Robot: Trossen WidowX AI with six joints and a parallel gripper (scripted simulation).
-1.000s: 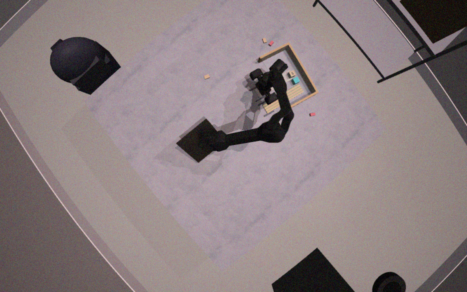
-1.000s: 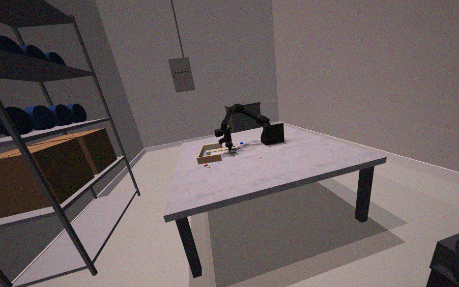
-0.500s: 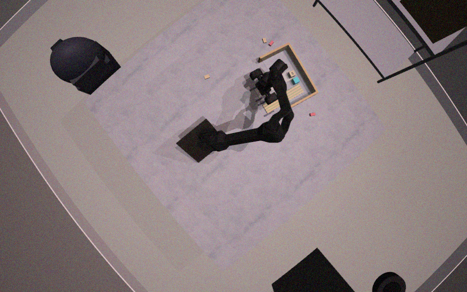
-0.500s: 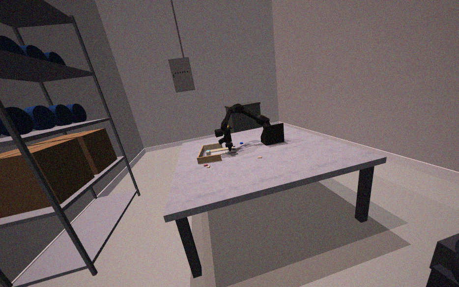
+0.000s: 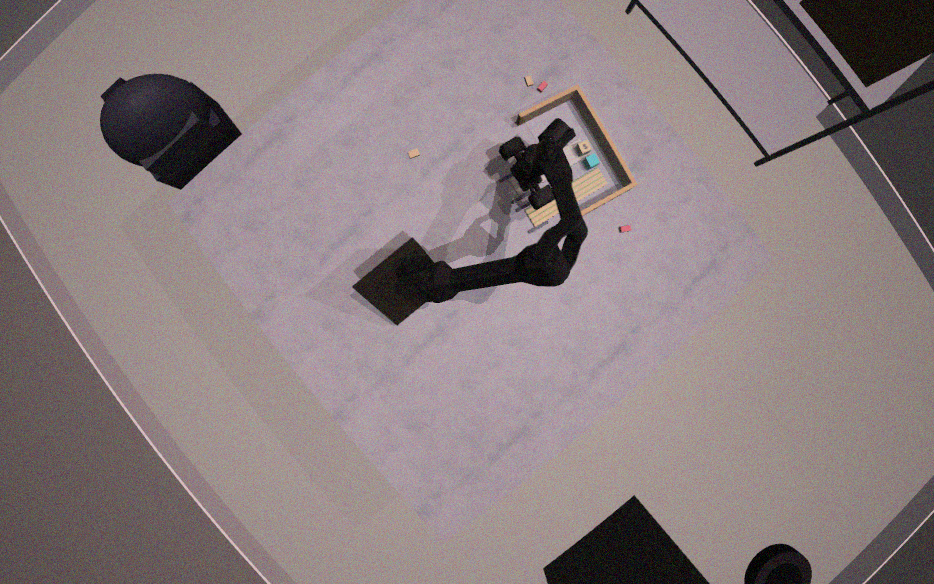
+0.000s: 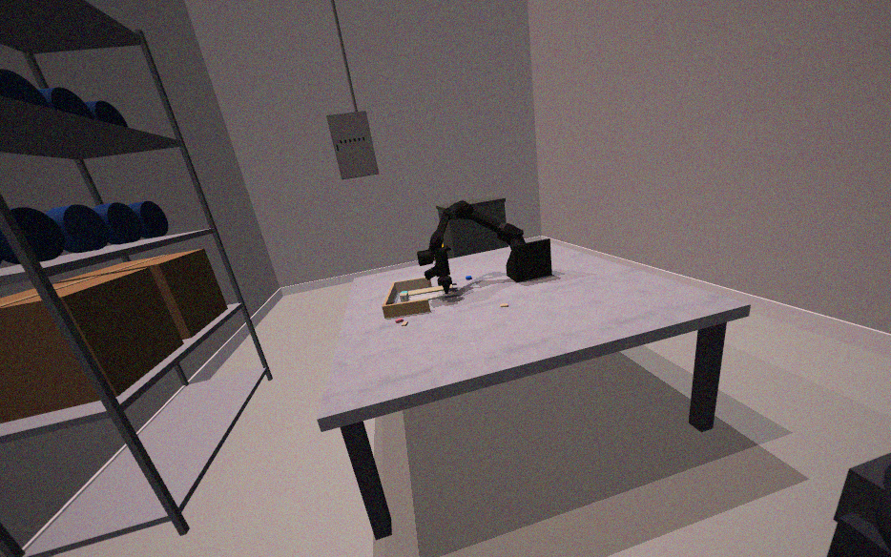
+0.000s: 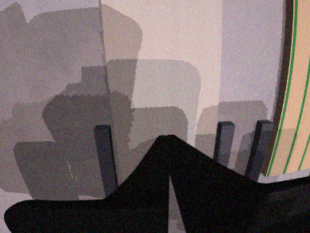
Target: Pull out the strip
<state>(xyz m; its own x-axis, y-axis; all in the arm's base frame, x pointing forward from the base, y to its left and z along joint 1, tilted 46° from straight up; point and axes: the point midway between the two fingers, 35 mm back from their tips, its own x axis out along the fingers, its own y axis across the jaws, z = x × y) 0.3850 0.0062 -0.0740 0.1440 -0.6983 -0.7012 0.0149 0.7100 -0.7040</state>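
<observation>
Now: the pale strip 9 cm ahead of my gripper tip. The rest, counted from my gripper tip: labelled cube: 20 cm ahead, 1 cm to the right, 2 cm above.
</observation>
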